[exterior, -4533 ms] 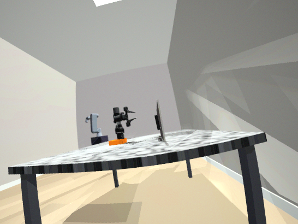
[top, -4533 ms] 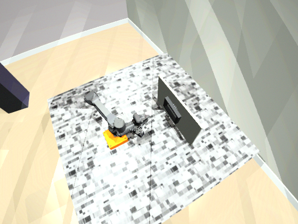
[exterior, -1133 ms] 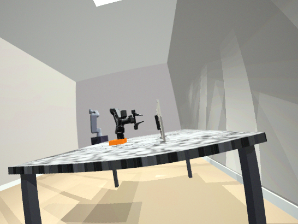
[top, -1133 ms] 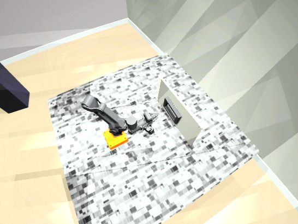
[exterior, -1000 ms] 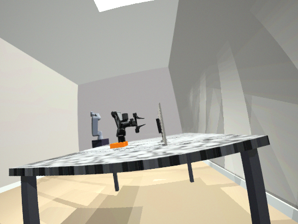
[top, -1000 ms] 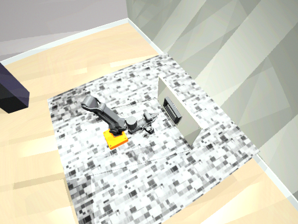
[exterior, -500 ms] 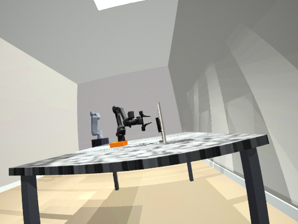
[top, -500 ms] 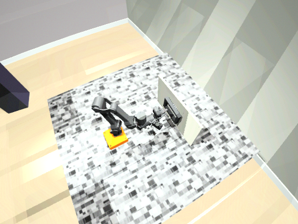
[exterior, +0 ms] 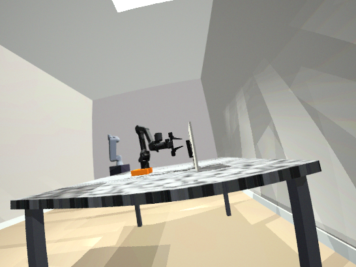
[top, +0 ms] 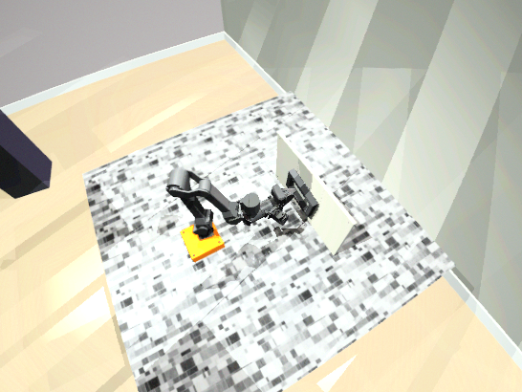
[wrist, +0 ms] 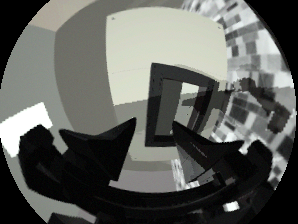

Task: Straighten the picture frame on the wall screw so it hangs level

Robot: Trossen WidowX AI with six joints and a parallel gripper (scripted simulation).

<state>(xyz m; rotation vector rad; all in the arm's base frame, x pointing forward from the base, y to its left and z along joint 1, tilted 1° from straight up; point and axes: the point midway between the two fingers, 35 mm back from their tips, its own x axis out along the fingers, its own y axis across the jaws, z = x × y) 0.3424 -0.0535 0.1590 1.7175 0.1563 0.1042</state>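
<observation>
My gripper tip is now 50 mm short of the picture frame, 50 mm above it and 20 mm to the right of it. Round my gripper tip: wall panel 60 mm below, 60 mm ahead, 10 mm to the left.
</observation>
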